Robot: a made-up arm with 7 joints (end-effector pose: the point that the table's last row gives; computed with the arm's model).
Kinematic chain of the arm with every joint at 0, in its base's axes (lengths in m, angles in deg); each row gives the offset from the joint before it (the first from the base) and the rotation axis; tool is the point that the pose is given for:
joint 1: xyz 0 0 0.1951 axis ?
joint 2: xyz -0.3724 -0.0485 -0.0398 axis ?
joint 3: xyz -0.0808 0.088 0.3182 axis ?
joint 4: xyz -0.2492 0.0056 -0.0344 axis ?
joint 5: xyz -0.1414 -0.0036 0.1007 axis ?
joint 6: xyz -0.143 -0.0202 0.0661 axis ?
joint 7: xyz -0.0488 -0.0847 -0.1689 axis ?
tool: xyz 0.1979 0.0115 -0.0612
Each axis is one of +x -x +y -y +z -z.
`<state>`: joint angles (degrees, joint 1 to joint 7).
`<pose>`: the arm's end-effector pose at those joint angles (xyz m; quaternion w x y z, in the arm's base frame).
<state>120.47 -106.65 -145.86 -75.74 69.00 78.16 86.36</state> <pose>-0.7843 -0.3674 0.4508 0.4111 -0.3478 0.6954 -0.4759</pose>
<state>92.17 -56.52 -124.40 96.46 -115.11 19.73 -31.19</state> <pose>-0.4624 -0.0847 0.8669 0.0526 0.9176 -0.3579 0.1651</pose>
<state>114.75 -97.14 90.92 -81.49 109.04 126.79 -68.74</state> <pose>-0.5967 0.1741 0.2752 0.5195 0.2910 -0.7888 0.1523</pose>
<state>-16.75 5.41 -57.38 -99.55 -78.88 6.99 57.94</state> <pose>-0.4708 0.5205 0.3915 0.3215 -0.7149 0.4240 -0.4536</pose>
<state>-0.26 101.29 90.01 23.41 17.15 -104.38 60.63</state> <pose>0.0660 -0.4558 0.2002 0.0243 -0.9809 0.1911 0.0266</pose>
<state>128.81 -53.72 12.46 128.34 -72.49 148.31 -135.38</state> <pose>-1.0555 0.3598 0.2333 0.1324 -0.0379 -0.5350 -0.8336</pose>
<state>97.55 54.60 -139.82 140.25 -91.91 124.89 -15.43</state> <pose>-0.2732 0.2155 0.7851 0.1988 -0.4247 -0.8315 0.2976</pose>
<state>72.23 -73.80 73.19 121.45 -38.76 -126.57 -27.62</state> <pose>-0.7920 -0.0336 -0.4266 0.4588 0.0892 0.5712 -0.6747</pose>
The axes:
joint 1: +x
joint 2: +y
joint 3: +z
joint 4: +x
joint 5: -y
joint 6: -z
joint 7: -y

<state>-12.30 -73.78 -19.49 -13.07 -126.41 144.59 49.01</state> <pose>-1.0362 0.1214 0.0399 0.2244 -0.7218 0.1401 -0.6395</pose>
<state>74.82 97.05 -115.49 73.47 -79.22 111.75 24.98</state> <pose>-0.1028 0.0551 0.8676 0.0752 -0.4425 0.8311 -0.3282</pose>
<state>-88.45 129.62 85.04 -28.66 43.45 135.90 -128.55</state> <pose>-0.1316 0.0517 0.4111 0.0465 -0.6224 -0.3001 0.7214</pose>
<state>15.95 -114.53 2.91 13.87 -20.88 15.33 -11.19</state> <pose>-0.2996 0.0893 -0.4364 0.7342 0.2191 -0.6408 -0.0487</pose>
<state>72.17 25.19 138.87 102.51 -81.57 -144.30 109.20</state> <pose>-0.0419 -0.0872 0.1879 0.2896 0.0383 -0.9551 0.0491</pose>
